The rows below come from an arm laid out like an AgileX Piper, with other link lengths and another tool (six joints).
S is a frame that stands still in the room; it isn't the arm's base.
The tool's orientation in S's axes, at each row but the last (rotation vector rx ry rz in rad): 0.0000, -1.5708, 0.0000; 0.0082, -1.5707, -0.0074; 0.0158, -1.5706, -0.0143; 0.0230, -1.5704, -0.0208; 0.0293, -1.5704, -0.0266; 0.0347, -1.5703, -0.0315; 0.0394, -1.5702, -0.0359; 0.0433, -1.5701, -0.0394; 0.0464, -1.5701, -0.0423
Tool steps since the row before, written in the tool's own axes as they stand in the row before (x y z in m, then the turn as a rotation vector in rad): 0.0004, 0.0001, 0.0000, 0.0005, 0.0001, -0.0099; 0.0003, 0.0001, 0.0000, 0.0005, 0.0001, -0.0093; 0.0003, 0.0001, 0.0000, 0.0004, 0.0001, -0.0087; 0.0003, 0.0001, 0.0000, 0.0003, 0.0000, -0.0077; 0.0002, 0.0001, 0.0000, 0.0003, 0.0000, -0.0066; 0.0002, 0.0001, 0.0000, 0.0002, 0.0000, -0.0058; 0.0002, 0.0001, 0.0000, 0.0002, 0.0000, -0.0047; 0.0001, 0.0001, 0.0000, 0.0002, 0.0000, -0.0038; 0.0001, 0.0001, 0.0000, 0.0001, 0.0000, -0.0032
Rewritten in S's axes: 0.0000, 0.0001, 0.0004, 0.0099, 0.0001, 0.0005; 0.0000, 0.0001, 0.0003, 0.0093, 0.0001, 0.0005; 0.0000, 0.0001, 0.0003, 0.0087, 0.0001, 0.0004; 0.0000, 0.0001, 0.0003, 0.0077, 0.0000, 0.0003; 0.0000, 0.0001, 0.0002, 0.0066, 0.0000, 0.0003; 0.0000, 0.0001, 0.0002, 0.0058, 0.0000, 0.0002; 0.0000, 0.0001, 0.0002, 0.0047, 0.0000, 0.0002; 0.0000, 0.0001, 0.0001, 0.0038, 0.0000, 0.0002; 0.0000, 0.0001, 0.0001, 0.0032, 0.0000, 0.0001
